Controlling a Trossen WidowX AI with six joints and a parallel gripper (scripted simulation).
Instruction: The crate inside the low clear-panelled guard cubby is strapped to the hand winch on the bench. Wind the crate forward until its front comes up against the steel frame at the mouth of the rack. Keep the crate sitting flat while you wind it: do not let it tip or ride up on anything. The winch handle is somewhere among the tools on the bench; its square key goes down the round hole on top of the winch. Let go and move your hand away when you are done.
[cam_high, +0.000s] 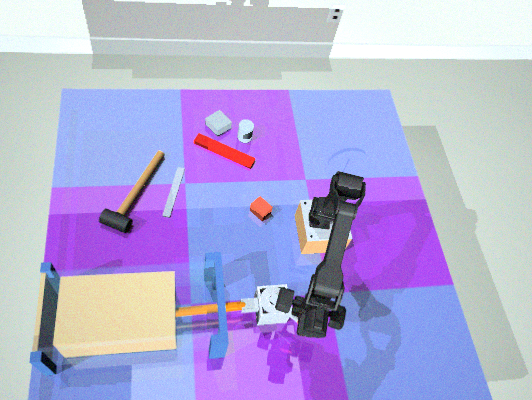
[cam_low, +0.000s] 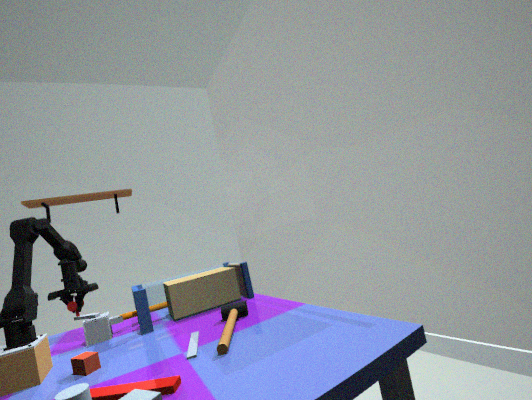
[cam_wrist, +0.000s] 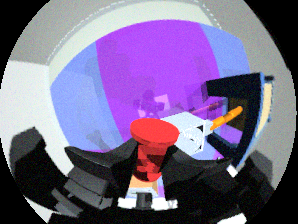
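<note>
The winch is 7 cm ahead of my gripper tip, 6 cm to the right of it and 9 cm below it. The rest, counted from my gripper tip: winch handle (3 cm ahead, 2 cm to the right, 1 cm below); grey strip (44 cm ahead, 42 cm to the right, 12 cm below); red knob (2 cm above).
</note>
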